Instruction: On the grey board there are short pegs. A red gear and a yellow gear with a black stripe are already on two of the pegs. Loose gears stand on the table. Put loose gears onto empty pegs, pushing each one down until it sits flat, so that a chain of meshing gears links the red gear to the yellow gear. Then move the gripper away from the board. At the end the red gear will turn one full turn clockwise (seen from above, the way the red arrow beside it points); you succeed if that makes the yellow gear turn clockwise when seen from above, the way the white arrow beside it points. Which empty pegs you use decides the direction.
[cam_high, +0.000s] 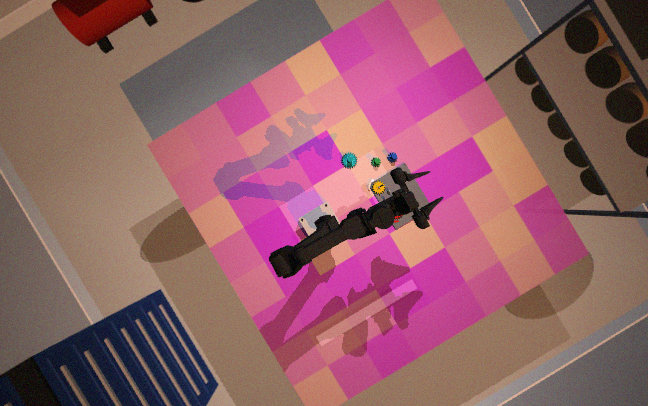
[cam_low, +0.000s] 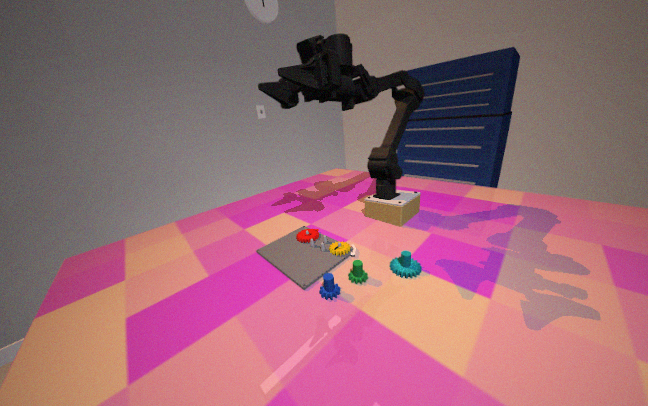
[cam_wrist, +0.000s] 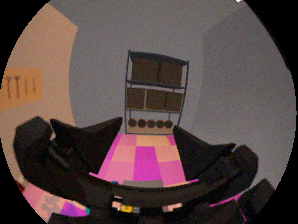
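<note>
My gripper tip is now 150 mm past the teal gear, 200 mm to the right of it and 380 mm above it. The rest, counted from my gripper tip: yellow gear (90 mm behind, 50 mm to the left, 380 mm below); then red gear (70 mm behind, 60 mm to the right, 380 mm below); then blue gear (10 mm ahead, 140 mm to the left, 380 mm below).
</note>
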